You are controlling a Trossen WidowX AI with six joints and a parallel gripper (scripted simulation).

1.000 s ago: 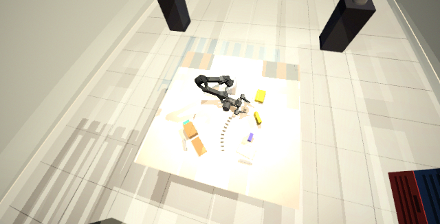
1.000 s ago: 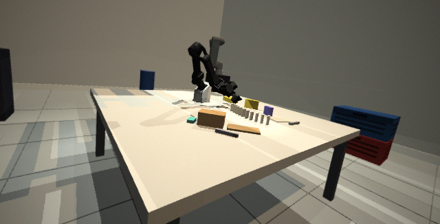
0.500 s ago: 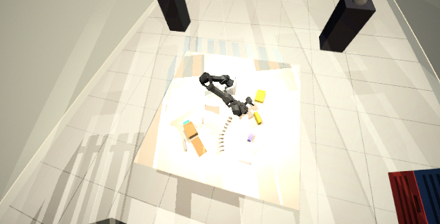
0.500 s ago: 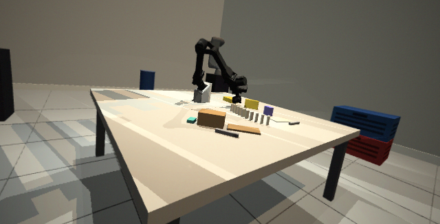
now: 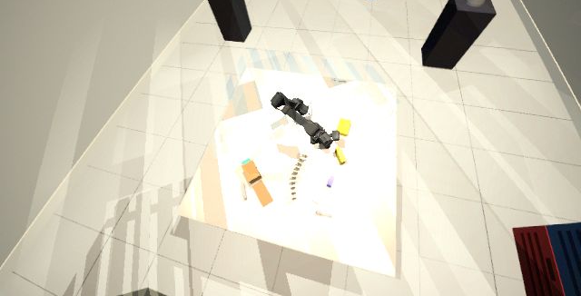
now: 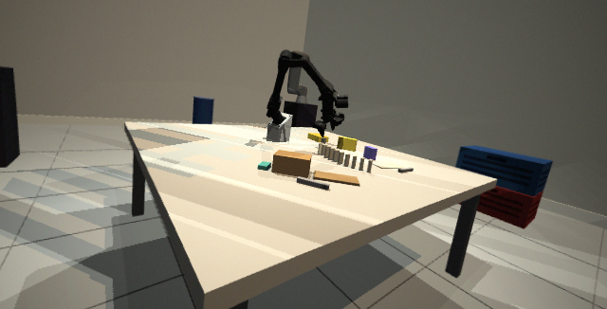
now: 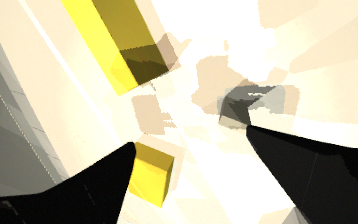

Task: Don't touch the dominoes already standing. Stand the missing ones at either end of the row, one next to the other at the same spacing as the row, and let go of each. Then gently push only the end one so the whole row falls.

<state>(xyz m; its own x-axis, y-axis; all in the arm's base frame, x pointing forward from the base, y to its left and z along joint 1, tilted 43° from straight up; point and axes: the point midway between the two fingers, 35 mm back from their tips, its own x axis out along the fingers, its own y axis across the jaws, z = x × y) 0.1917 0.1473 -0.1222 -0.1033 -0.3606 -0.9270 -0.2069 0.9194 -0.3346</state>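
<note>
My gripper tip is 70 mm short of the yellow block, 90 mm to the right of it and 40 mm above it. Also, from my gripper tip: flat board: 420 mm ahead, 340 mm to the right, 70 mm below; then pale flat tile: 350 mm ahead, 50 mm to the left, 70 mm below; then purple cube: 250 mm ahead, 60 mm to the left, 40 mm below.
</note>
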